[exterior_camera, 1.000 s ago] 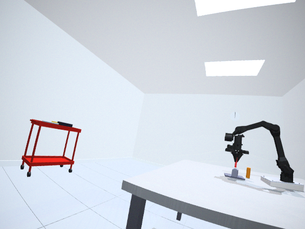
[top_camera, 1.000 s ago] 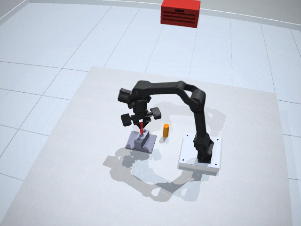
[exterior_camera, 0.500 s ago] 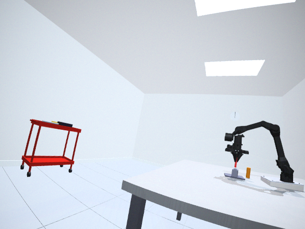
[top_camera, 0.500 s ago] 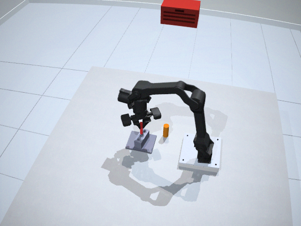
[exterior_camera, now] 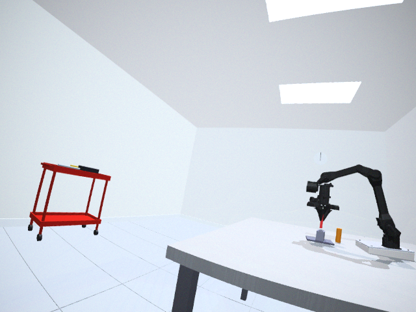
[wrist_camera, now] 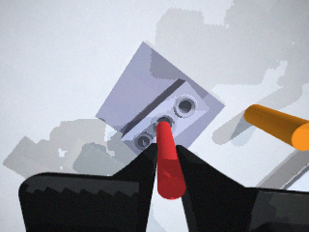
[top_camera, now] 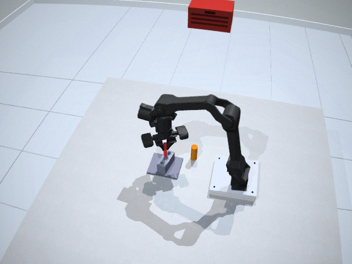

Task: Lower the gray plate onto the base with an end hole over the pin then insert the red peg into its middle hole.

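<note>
Right now the gray plate is 70 mm below my gripper tip. From my gripper tip the other things lie so: orange cylinder 120 mm behind, 70 mm to the right, 70 mm below; red peg right at my gripper tip; square base 10 mm to the left, 100 mm below.
</note>
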